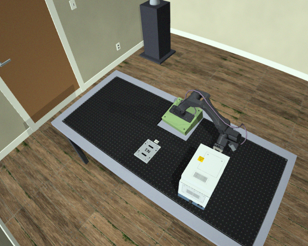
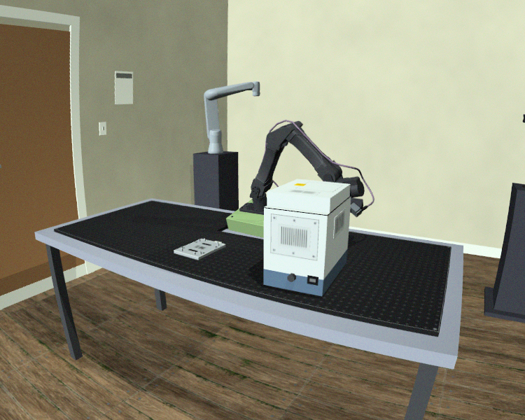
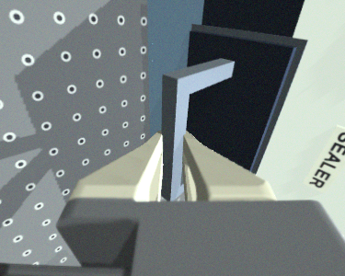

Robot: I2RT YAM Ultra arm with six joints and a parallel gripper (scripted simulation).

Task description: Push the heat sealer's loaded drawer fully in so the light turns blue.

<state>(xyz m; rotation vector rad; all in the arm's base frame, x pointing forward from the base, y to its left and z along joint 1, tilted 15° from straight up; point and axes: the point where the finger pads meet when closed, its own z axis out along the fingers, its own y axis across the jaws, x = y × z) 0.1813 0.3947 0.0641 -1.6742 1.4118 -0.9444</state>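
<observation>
My gripper is now 110 mm short of the sealer drawer, 10 mm to the right of it and 10 mm above it.
</observation>
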